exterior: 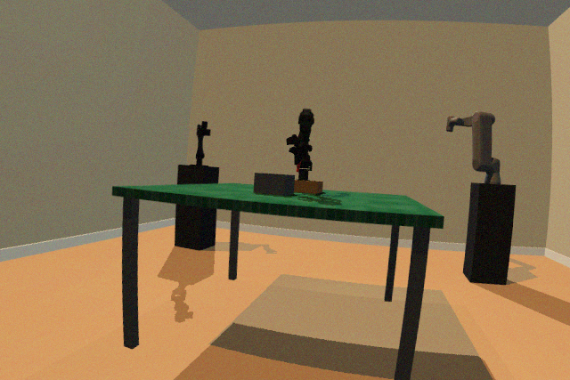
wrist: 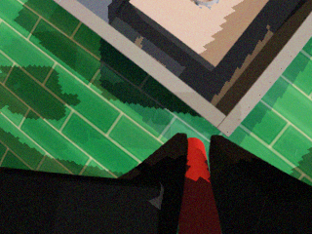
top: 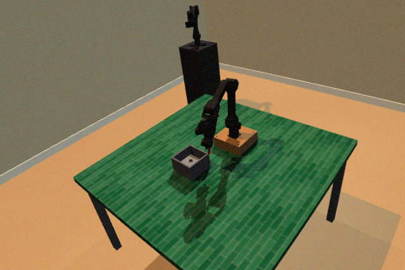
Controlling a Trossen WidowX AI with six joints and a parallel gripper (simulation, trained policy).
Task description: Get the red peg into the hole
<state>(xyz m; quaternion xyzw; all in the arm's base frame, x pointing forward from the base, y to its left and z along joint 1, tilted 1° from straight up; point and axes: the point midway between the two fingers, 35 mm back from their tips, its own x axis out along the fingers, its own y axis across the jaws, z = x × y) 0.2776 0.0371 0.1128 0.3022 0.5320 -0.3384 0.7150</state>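
My gripper tip is 11 cm above the pale plate, 9 cm to the left of it and 6 cm short of it. Also, from my gripper tip: grey box (12 cm below, 9 cm to the right, 6 cm ahead); then red peg (1 cm to the left, 1 cm behind).
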